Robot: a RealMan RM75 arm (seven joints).
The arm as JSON. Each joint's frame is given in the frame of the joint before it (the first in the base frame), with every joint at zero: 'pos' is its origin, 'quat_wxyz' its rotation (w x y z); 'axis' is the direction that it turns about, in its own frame. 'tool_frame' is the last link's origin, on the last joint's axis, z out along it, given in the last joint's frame.
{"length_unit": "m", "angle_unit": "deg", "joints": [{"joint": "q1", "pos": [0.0, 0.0, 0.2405], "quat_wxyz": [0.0, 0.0, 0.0, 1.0], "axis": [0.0, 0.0, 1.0]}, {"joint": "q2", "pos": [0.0, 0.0, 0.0], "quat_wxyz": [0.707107, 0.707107, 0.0, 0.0], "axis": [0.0, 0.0, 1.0]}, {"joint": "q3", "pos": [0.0, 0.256, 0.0], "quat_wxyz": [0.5, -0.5, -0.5, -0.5], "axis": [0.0, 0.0, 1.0]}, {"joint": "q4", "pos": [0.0, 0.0, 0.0], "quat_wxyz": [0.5, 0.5, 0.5, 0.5], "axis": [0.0, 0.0, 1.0]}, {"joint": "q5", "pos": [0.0, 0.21, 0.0], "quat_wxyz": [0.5, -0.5, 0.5, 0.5], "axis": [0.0, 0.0, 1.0]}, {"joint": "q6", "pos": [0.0, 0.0, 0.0], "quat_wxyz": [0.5, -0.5, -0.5, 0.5], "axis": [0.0, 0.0, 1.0]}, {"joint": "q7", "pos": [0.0, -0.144, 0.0], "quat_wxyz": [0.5, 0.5, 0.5, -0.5], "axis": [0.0, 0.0, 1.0]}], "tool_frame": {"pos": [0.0, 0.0, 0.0], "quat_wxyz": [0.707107, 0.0, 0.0, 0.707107]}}
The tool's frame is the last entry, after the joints.
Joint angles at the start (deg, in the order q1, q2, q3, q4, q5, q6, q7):
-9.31 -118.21 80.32 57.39 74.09 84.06 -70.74
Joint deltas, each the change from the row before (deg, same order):
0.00 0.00 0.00 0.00 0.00 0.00 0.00
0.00 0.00 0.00 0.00 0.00 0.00 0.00
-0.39 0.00 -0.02 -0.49 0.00 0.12 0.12
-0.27 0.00 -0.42 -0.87 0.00 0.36 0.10
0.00 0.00 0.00 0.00 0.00 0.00 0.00
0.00 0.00 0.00 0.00 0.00 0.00 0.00
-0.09 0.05 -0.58 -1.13 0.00 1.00 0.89
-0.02 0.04 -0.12 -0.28 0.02 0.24 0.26
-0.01 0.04 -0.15 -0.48 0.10 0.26 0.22
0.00 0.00 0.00 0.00 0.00 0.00 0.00
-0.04 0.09 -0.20 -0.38 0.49 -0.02 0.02
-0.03 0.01 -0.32 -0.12 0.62 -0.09 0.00
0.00 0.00 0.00 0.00 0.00 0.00 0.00
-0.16 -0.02 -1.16 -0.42 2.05 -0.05 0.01
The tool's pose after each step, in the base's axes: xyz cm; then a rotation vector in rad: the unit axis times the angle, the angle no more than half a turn. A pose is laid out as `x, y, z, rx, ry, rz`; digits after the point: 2 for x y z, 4 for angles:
-21.51, 26.91, -1.06, -2.6835, -0.2361, -1.0362
-21.51, 26.91, -1.06, -2.6835, -0.2361, -1.0362
-21.48, 26.99, -1.15, -2.6873, -0.2357, -1.0387
-21.66, 27.01, -1.17, -2.6862, -0.2470, -1.0434
-21.66, 27.01, -1.17, -2.6862, -0.2470, -1.0434
-21.66, 27.01, -1.17, -2.6862, -0.2470, -1.0434
-21.98, 26.82, -1.14, -2.6862, -0.2448, -1.0512
-22.07, 26.77, -1.14, -2.6868, -0.2431, -1.0518
-22.24, 26.69, -1.17, -2.6884, -0.2476, -1.0513
-22.24, 26.69, -1.17, -2.6884, -0.2476, -1.0513
-22.49, 26.66, -1.22, -2.6928, -0.2552, -1.0391
-22.67, 26.68, -1.24, -2.6956, -0.2582, -1.0254
-22.67, 26.68, -1.24, -2.6956, -0.2582, -1.0254
-23.21, 26.71, -1.28, -2.7056, -0.2657, -0.9854

